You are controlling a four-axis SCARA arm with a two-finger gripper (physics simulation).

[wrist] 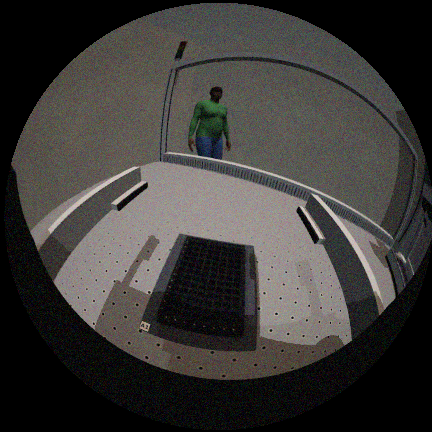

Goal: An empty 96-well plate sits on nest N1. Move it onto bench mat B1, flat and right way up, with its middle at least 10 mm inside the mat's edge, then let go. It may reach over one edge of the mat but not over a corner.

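Frame: origin at the arm's base, x ahead, y left, z up, level; millimetres.
Where they show: gripper, fingertip midpoint: [222,184].
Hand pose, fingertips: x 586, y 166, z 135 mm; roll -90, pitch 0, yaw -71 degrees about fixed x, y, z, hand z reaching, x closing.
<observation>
After its pixels a point has its place.
A dark 96-well plate [207,287] {x 552, y 153, z 33 mm} sits in the lower middle of the wrist view, on the dark grey nest [252,325] {x 533, y 89, z 25 mm}, which has a small A1 label at its near left corner. My gripper [222,184] {x 586, y 166, z 135 mm} is open, with one finger pad at the left and one at the right, wide apart. The fingers stand to either side of the plate in the view, above the table, and do not touch it. Bench mat B1 does not show in this view.
The perforated table top [285,295] {x 594, y 55, z 13 mm} surrounds the nest, with shadows on it. A low ribbed edge [240,173] {x 1004, y 266, z 31 mm} runs along the far side, with a frame [250,59] {x 1032, y 301, z 578 mm} above it. A person [211,120] in a green top stands beyond. Dark equipment stands at the far right.
</observation>
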